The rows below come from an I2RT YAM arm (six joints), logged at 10 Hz.
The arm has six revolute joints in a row. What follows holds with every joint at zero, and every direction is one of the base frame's.
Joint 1 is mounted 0.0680 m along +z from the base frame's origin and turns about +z.
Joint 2 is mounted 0.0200 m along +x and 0.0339 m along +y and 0.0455 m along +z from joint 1 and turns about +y.
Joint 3 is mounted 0.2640 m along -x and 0.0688 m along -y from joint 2 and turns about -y.
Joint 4 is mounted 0.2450 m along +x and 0.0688 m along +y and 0.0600 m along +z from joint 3 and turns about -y.
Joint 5 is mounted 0.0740 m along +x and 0.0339 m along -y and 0.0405 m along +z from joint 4 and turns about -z.
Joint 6 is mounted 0.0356 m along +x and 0.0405 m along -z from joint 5 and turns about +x.
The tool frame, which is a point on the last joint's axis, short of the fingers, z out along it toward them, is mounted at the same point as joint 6; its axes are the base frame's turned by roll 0.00, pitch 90.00 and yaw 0.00 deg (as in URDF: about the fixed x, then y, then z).
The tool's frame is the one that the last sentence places.
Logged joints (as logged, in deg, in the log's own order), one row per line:
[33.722 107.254 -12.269 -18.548 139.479 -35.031]
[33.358 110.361 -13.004 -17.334 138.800 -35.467]
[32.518 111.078 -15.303 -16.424 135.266 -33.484]
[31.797 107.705 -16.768 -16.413 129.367 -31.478]
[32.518 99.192 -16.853 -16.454 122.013 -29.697]
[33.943 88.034 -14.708 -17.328 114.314 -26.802]
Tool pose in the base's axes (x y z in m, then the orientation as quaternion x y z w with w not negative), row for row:
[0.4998 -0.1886 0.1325 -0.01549 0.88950 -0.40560 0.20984]
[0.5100 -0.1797 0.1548 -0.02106 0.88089 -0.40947 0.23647]
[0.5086 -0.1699 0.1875 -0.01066 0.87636 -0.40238 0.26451]
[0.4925 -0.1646 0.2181 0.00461 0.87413 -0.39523 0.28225]
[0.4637 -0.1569 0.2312 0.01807 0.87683 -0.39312 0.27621]
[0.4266 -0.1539 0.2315 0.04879 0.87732 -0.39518 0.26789]
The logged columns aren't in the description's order. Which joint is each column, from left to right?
Columns, left to right: joint 5, joint 3, joint 4, joint 1, joint 2, joint 6.
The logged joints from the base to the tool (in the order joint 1, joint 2, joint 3, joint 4, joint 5, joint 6), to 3 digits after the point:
[-18.548 139.479 107.254 -12.269 33.722 -35.031]
[-17.334 138.800 110.361 -13.004 33.358 -35.467]
[-16.424 135.266 111.078 -15.303 32.518 -33.484]
[-16.413 129.367 107.705 -16.768 31.797 -31.478]
[-16.454 122.013 99.192 -16.853 32.518 -29.697]
[-17.328 114.314 88.034 -14.708 33.943 -26.802]

